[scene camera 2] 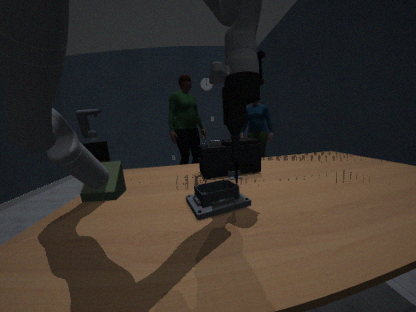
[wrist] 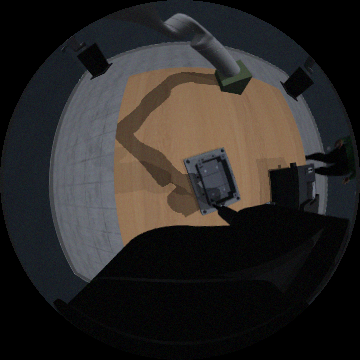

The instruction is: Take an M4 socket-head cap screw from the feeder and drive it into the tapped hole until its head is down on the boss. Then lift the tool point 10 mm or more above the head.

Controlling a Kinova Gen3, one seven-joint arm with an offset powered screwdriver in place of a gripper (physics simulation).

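Observation:
My screwdriver (scene camera 2: 236, 181) (wrist: 214, 204) points down, its thin tip at a corner of the dark open-topped housing (scene camera 2: 216, 195) (wrist: 231, 181). It has no fingers to judge. Whether the tip touches the boss or stands just above it is too small and dark to tell. No screw can be made out at the tip, and the tapped hole is hidden. The housing sits on a grey base plate (scene camera 2: 221, 209) (wrist: 206, 156) with holes at its corners. A black box-shaped unit (scene camera 2: 215, 164) (wrist: 284, 186), which looks like the feeder, stands behind the housing in the scene view.
A green block (scene camera 2: 118, 181) (wrist: 234, 85) stands at the table's far left in the scene view, with a grey arm section (scene camera 2: 87, 165) (wrist: 215, 52) meeting it. A person in green (scene camera 2: 184, 112) and one in blue (scene camera 2: 257, 119) stand behind the wooden table (scene camera 2: 310, 225) (wrist: 250, 115).

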